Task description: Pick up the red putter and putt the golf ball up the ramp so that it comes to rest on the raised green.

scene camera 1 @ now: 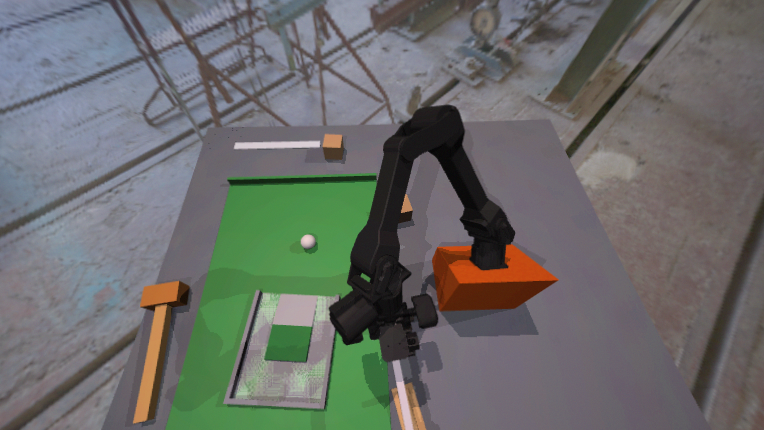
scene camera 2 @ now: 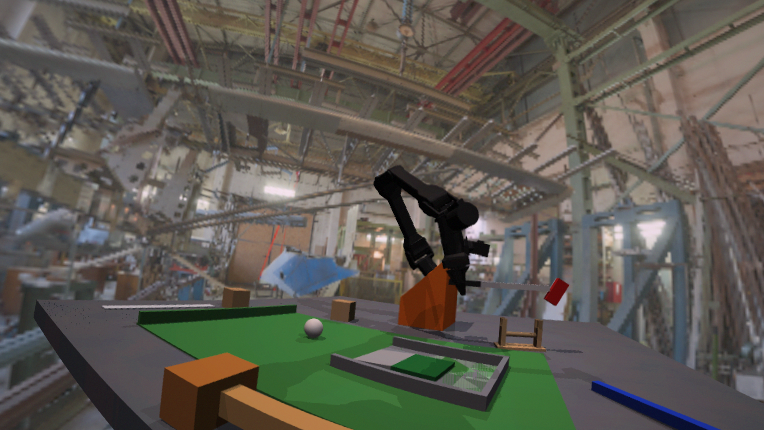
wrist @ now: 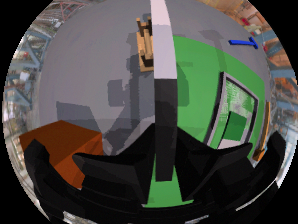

Scene:
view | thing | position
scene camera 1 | gripper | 390, 336
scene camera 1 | orange mallet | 161, 298
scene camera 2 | gripper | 463, 295
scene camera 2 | wooden rack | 538, 326
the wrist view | gripper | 161, 126
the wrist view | wooden rack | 144, 38

